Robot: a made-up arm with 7 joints.
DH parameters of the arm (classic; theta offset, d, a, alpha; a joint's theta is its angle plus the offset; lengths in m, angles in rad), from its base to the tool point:
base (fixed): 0 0 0 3.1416
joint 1: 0 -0.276 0 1.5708
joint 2: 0 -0.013 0 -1.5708
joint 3: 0 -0.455 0 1.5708
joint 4: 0 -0.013 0 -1.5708
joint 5: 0 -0.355 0 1.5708
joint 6: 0 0 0 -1.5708
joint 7: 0 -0.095 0 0
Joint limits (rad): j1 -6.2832..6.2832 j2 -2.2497..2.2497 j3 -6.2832..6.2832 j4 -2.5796..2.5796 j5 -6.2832..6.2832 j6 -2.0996..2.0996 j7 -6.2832..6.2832
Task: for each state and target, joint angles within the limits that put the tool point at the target. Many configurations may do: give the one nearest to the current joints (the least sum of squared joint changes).
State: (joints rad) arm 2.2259 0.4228 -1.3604 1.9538 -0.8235 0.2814 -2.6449
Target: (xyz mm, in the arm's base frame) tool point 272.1 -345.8 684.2
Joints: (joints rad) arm 2.2734 0.2480 -1.5842 1.6124 -0.8508 0.3108 -2.6449
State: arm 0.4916 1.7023 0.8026 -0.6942 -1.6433 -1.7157 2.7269
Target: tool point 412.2 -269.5 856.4
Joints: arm 0.6633 1.0352 0.6523 -0.7352 -1.6282 -1.6239 2.7269
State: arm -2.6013 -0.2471 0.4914 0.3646 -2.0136 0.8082 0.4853
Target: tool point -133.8 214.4 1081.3
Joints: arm -2.5173 0.0169 0.5706 0.6400 -1.9788 0.7961 0.4853
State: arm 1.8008 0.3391 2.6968 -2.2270 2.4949 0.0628 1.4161
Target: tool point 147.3 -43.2 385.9
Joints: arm 1.3214 -0.4514 2.4873 -2.5796 2.6312 0.7060 1.4161
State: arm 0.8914 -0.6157 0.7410 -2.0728 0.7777 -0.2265 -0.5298
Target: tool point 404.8 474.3 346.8
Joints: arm 1.6749 -0.9094 0.9610 -1.5626 0.7929 -0.1465 -0.5298
